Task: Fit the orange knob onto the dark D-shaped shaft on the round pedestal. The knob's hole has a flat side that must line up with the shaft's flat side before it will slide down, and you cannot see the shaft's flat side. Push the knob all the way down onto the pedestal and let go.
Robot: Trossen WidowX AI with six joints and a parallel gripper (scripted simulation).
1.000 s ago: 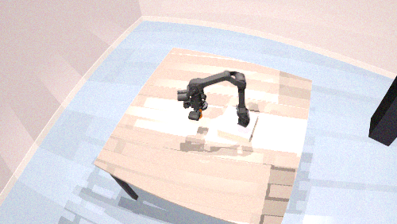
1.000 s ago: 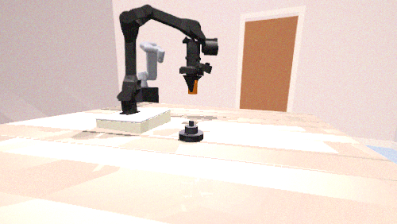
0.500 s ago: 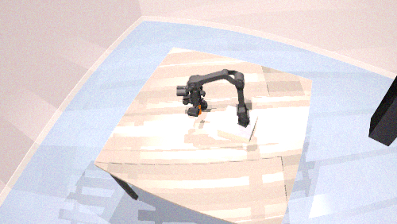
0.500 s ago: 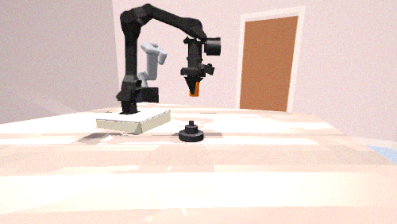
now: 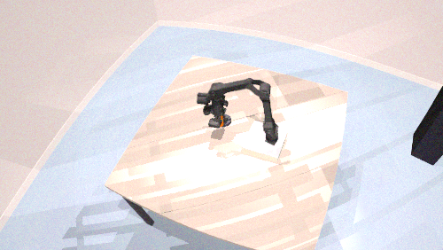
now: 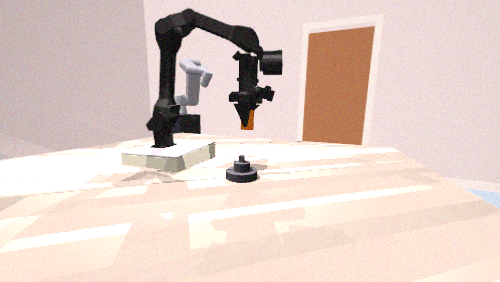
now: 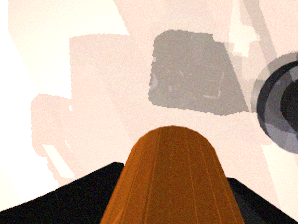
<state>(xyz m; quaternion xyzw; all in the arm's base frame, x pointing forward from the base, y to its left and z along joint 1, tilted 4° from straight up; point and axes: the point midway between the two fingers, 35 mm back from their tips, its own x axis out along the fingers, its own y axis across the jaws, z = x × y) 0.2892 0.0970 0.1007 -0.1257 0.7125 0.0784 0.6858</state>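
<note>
Now: gripper tip 110 mm to the left of the pedestal, 100 mm above it and 50 mm short of it. Round my gripper tip: orange knob (20 mm above).
</note>
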